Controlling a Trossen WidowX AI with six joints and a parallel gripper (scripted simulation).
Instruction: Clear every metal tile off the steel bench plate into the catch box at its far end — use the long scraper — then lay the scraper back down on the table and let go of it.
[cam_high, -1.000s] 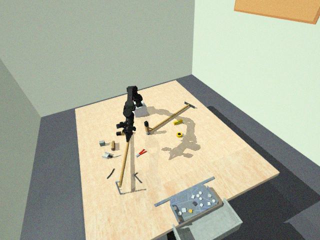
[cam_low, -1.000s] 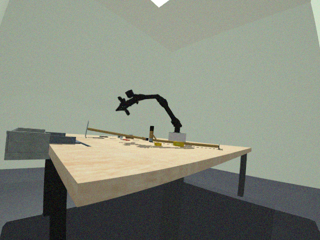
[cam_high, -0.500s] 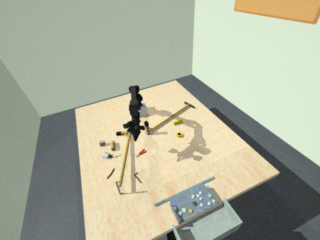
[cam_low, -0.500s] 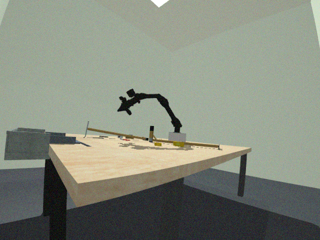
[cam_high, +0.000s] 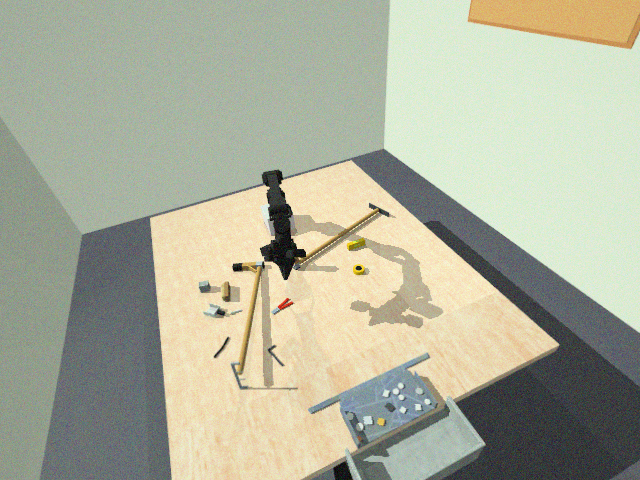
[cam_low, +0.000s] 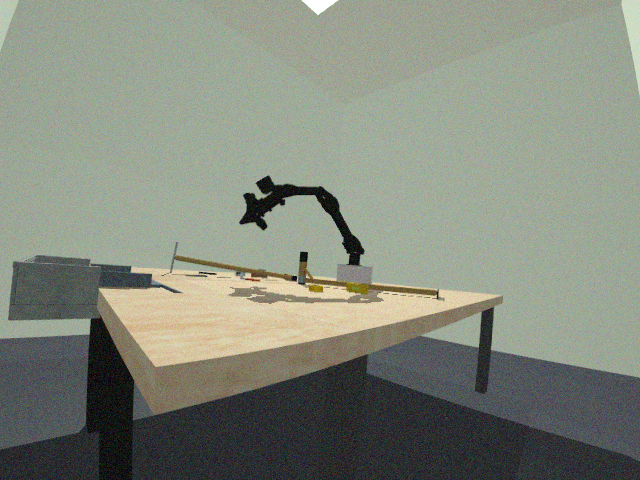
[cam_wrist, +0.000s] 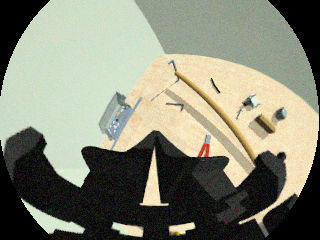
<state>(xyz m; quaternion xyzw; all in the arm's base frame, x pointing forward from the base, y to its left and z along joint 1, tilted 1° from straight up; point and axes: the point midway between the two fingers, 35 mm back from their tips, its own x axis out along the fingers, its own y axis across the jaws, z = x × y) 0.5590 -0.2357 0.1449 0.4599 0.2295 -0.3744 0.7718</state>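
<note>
My gripper tip is now 46 cm to the right of the yellow spirit level, 21 cm above it and 20 cm past it. From my gripper tip the other things lie so: yellow tape roll 37 cm to the left, 23 cm below, 6 cm behind; long wooden-handled tool 19 cm below, 16 cm to the right, 14 cm behind; wooden block 30 cm behind, 22 cm below, 17 cm to the right.
</note>
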